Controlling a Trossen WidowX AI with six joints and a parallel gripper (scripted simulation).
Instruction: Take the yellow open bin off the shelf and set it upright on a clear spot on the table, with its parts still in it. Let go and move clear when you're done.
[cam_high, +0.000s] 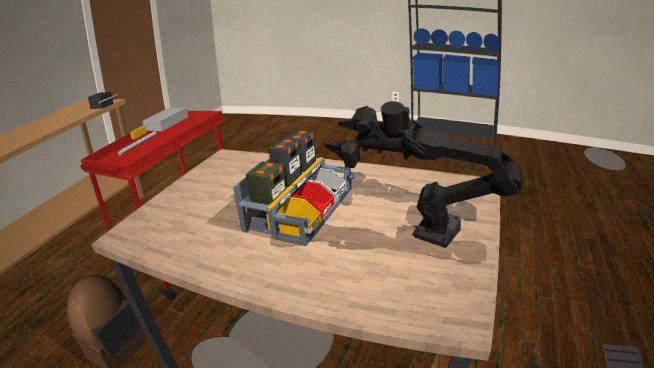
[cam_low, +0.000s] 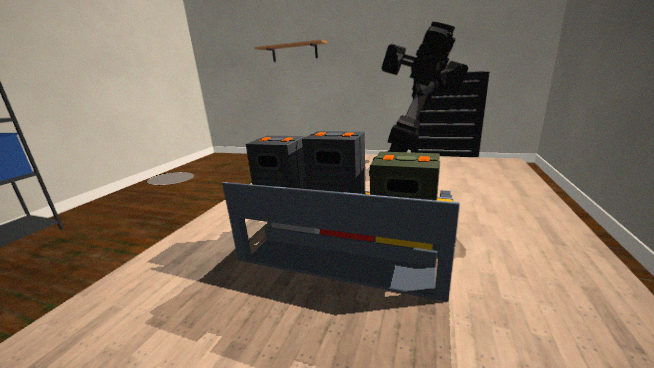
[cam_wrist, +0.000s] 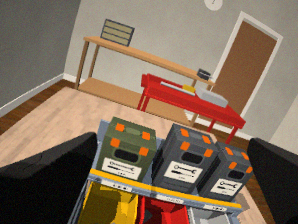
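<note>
Now: the yellow open bin 28 cm below my hand, 18 cm ahead of it and 1 cm to the left of it. The rest, counted from my hand: green case: 26 cm ahead, 18 cm below, 2 cm to the left; red bin: 28 cm below, 19 cm ahead, 10 cm to the right.
</note>
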